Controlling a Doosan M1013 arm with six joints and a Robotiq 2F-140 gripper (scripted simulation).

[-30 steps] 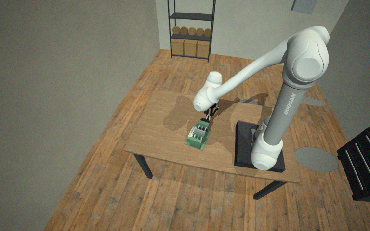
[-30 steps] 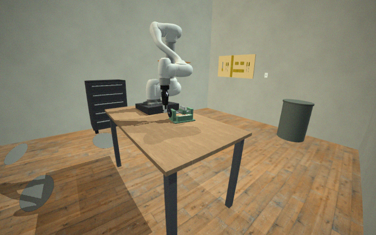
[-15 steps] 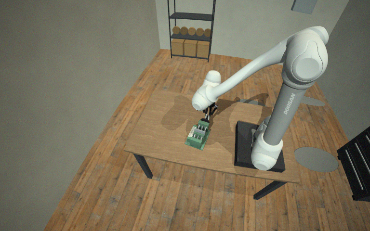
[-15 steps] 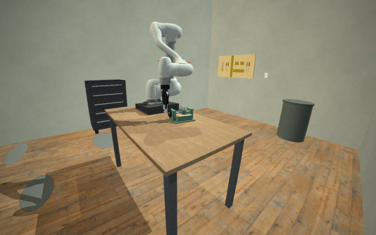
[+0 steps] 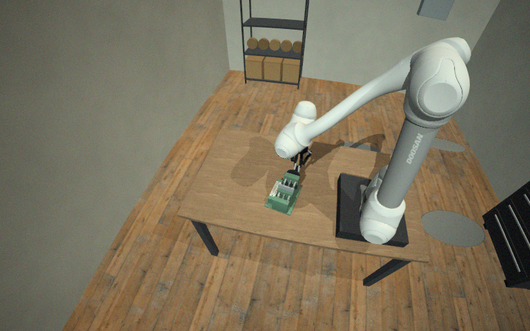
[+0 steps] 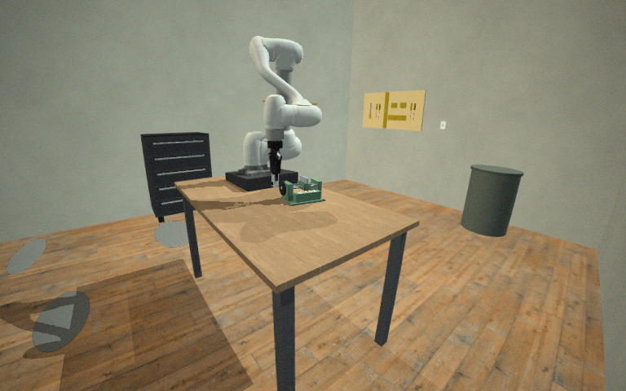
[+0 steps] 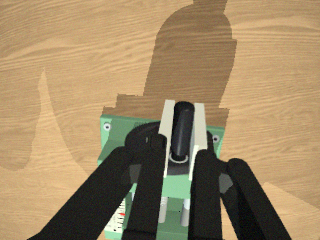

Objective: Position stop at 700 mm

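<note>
My gripper is now 2 cm above the black crank handle. Round my hand: green stop fixture (16 cm to the left, 4 cm ahead, 3 cm below).
</note>
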